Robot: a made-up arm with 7 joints. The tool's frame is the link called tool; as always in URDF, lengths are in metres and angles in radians.
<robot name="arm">
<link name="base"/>
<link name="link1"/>
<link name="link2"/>
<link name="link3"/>
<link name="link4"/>
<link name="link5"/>
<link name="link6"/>
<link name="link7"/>
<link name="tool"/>
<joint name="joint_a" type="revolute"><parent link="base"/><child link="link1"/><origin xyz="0 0 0.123" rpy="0 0 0"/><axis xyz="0 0 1"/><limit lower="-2.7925" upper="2.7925"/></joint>
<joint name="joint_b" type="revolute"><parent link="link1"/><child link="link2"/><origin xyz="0 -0.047 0.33" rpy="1.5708 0 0"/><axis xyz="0 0 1"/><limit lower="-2.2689" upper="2.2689"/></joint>
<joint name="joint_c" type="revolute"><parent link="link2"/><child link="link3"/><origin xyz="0 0.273 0.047" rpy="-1.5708 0 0"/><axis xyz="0 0 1"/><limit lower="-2.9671" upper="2.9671"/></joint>
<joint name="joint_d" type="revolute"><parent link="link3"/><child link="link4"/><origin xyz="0.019 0.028 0.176" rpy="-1.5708 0 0"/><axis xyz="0 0 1"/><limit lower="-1.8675" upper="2.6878"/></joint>
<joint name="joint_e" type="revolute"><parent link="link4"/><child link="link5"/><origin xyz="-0.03 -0.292 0.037" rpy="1.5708 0 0"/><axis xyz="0 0 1"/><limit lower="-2.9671" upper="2.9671"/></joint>
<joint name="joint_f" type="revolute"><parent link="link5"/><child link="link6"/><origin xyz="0 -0.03 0.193" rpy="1.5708 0 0"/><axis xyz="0 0 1"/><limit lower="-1.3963" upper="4.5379"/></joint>
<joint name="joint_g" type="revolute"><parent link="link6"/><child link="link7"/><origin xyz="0.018 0.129 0.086" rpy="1.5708 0 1.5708"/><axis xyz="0 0 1"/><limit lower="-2.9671" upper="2.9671"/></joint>
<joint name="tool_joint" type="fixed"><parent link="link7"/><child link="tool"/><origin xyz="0 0 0" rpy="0 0 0"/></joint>
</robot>
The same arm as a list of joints. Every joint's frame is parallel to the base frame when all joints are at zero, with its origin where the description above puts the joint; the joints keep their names.
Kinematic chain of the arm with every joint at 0, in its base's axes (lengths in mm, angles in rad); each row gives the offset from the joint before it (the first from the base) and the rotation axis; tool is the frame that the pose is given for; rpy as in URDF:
joint_a: xyz 0 0 123 axis +z
joint_b: xyz 0 -47 330 axis -y
joint_c: xyz 0 -47 273 axis +z
joint_d: xyz 19 28 176 axis +y
joint_e: xyz -30 37 292 axis +z
joint_f: xyz 0 -30 193 axis -y
joint_g: xyz 18 -86 129 axis +x
tool: xyz 0 0 0 rpy -3.1416 -1.5708 0
Joint limits (rad, base to tool): -2.7925..2.7925 -2.2689..2.2689 -2.9671..2.9671 -1.8675..2.6878 -2.9671..2.9671 -1.3963..4.5379 -2.9671..2.9671

